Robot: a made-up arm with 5 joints.
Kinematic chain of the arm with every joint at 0, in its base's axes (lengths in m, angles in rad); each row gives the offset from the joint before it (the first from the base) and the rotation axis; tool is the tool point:
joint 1: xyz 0 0 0.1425 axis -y
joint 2: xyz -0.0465 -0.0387 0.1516 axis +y
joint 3: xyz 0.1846 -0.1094 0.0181 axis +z
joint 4: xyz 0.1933 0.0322 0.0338 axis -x
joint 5: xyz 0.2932 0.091 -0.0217 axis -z
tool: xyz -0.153 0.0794 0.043
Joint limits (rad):
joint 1: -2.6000..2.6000
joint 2: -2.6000..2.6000
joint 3: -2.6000..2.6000
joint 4: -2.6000..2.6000
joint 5: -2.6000..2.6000
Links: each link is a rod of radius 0.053 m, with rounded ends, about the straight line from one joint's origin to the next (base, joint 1, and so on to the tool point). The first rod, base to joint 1, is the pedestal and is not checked.
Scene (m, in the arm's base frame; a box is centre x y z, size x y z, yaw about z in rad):
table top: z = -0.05
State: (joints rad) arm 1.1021 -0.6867 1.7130 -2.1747 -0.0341
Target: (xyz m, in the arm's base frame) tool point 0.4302 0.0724 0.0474
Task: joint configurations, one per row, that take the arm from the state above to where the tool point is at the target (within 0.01 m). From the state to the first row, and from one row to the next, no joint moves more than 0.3 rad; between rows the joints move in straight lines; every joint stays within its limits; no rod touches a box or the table.
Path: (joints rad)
1: 0.8447 -0.4302 1.5736 -2.2598 0.0113
2: 0.5874 -0.1736 1.4342 -2.3448 0.0566
3: 0.3300 0.0829 1.2948 -2.4299 0.1020
4: 0.0727 0.3395 1.1554 -2.5149 0.1474
5: -0.1847 0.5960 1.0160 -2.6000 0.1927

